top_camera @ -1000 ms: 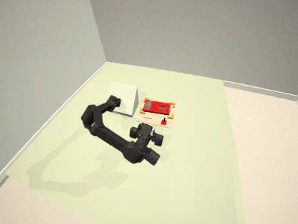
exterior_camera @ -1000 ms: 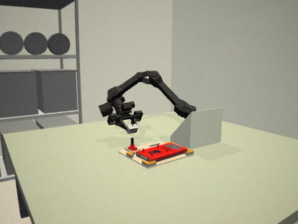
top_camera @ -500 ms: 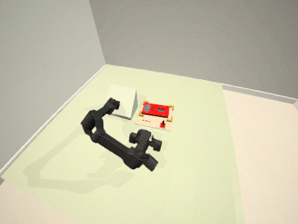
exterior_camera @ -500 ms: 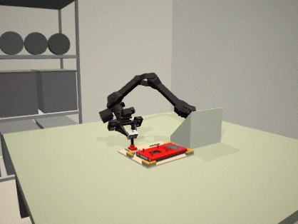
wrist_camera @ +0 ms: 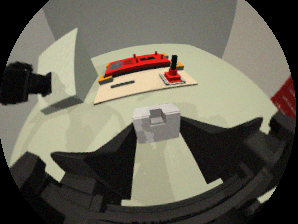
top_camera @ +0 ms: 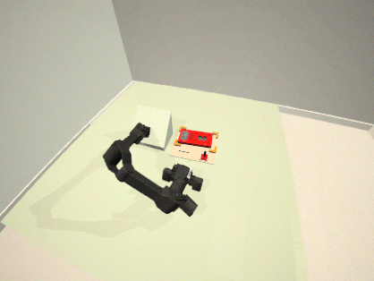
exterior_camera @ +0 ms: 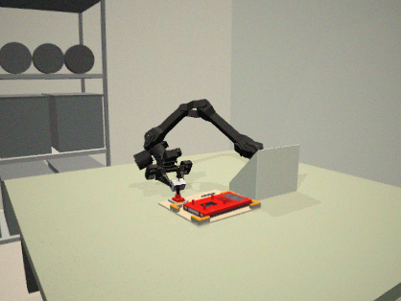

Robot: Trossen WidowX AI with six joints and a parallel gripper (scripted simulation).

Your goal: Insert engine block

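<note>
Right now the grey engine block is 10 mm above my gripper tip. Round my gripper tip: black upright peg (60 mm ahead, 120 mm to the left, 10 mm above).
</note>
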